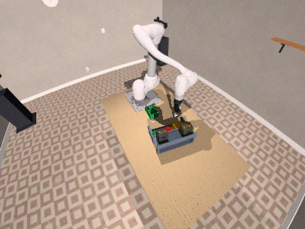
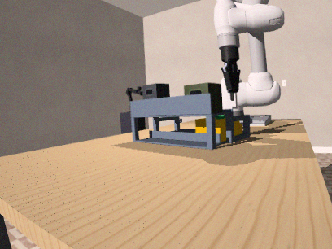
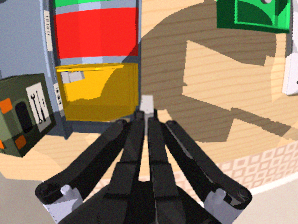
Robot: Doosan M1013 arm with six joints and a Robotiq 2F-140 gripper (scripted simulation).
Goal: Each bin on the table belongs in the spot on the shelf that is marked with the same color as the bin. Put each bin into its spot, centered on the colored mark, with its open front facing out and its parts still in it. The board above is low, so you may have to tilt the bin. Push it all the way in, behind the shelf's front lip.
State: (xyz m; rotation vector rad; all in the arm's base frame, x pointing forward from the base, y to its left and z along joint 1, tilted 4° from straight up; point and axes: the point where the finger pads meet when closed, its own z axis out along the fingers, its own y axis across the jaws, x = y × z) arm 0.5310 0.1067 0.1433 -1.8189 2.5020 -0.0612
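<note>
The green bin is 270 mm behind my hand, 120 mm to the right of it and 100 mm below it. The rest, counted from my hand: dark box (130 mm ahead, 280 mm to the right, 20 mm above); then yellow bin (110 mm ahead, 40 mm to the right, 100 mm below).
</note>
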